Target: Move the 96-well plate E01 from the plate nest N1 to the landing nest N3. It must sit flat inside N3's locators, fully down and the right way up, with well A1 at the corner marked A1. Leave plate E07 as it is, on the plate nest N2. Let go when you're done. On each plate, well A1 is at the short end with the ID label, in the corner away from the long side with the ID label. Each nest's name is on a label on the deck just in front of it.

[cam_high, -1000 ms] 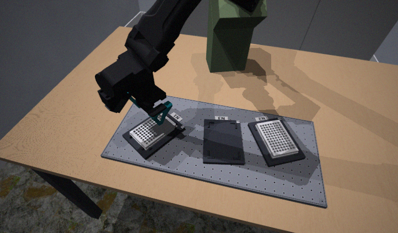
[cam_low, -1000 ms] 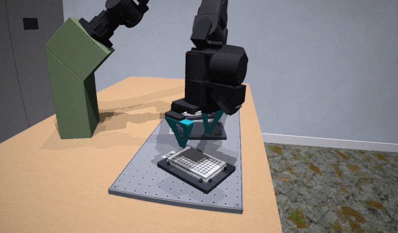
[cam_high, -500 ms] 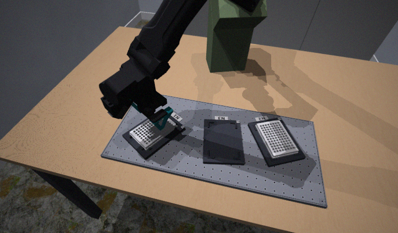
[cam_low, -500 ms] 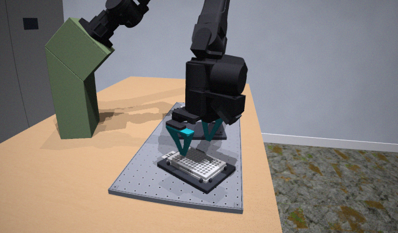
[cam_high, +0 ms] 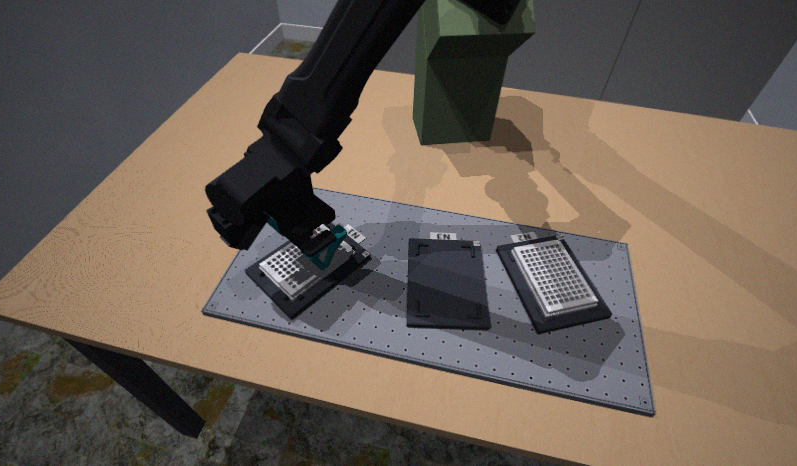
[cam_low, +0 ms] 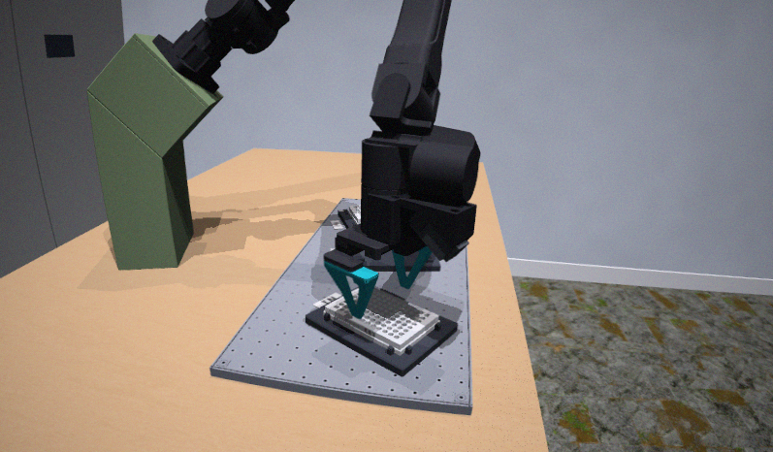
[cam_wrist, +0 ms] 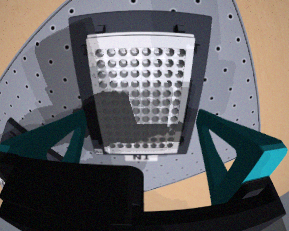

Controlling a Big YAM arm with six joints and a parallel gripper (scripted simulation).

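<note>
Right now my hand is 30 mm above the plate E01. The rest, counted from my hand: nest N1: 40 mm below; then N1 label: 100 mm behind, 50 mm below, 10 mm to the left; then landing nest N3: 200 mm to the left, 100 mm behind, 40 mm below.
</note>
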